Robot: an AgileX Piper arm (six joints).
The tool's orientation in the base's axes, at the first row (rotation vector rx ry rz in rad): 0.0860 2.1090 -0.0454
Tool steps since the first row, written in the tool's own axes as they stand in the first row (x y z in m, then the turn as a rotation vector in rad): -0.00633 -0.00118 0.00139 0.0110 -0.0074 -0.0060; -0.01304 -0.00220 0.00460 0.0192 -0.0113 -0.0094; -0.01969 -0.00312 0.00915 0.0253 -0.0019 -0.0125; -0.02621 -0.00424 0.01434 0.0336 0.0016 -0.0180; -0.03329 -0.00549 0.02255 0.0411 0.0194 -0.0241
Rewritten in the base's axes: 0.00434 -0.00154 0.00471 -0.0114 -0.0065 -0.0064; 0.01043 -0.00307 0.00882 -0.0188 -0.0098 -0.0117; 0.01766 -0.00458 0.01218 -0.0238 0.0000 -0.0153; 0.02534 -0.00633 0.01511 -0.0325 0.0043 -0.0196; 0.03589 -0.00843 0.01696 -0.0401 0.0227 -0.0228
